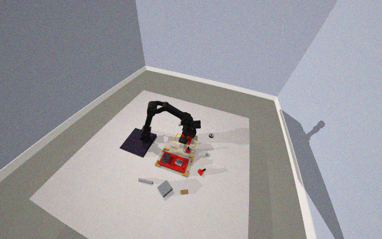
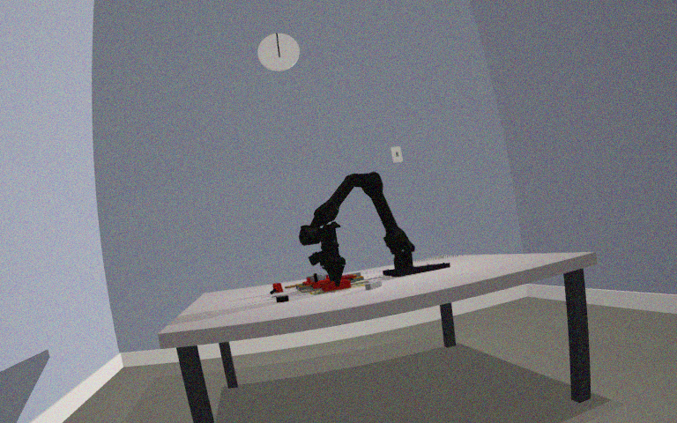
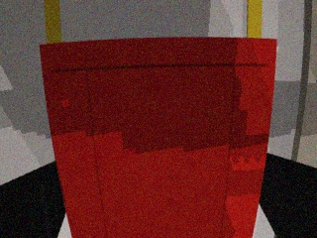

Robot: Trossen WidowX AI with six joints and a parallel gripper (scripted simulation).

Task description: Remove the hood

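My gripper tip is now right at the hood. From my gripper tip the other things lie so: wheel 210 mm ahead, 110 mm to the left; grey block 30 mm behind, 410 mm to the right, 10 mm above; brown tile 100 mm ahead, 400 mm to the right, 10 mm below.
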